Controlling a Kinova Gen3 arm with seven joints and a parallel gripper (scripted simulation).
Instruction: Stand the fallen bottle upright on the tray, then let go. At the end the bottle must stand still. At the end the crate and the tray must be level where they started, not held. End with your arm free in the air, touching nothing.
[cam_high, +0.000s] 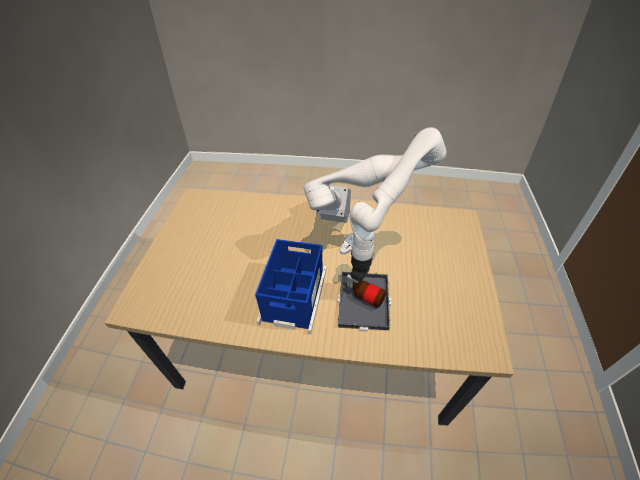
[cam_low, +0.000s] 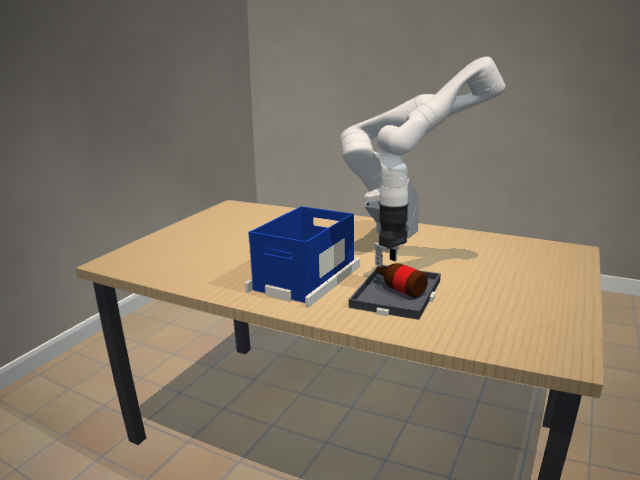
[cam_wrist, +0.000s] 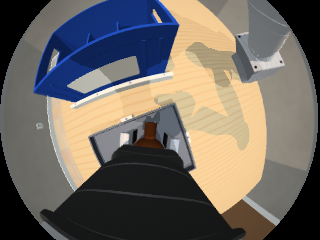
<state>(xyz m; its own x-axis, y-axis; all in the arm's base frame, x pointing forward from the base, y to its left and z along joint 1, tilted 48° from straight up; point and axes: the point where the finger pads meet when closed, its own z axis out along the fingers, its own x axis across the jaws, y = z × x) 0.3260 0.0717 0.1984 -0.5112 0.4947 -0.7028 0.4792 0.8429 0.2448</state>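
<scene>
Right now my hand is 4 cm to the right of the brown bottle, 4 cm above it and 3 cm short of it. The rest, counted from my hand: blue crate (24 cm to the right, 2 cm behind); dark grey tray (7 cm below, 6 cm ahead, 3 cm to the left).
</scene>
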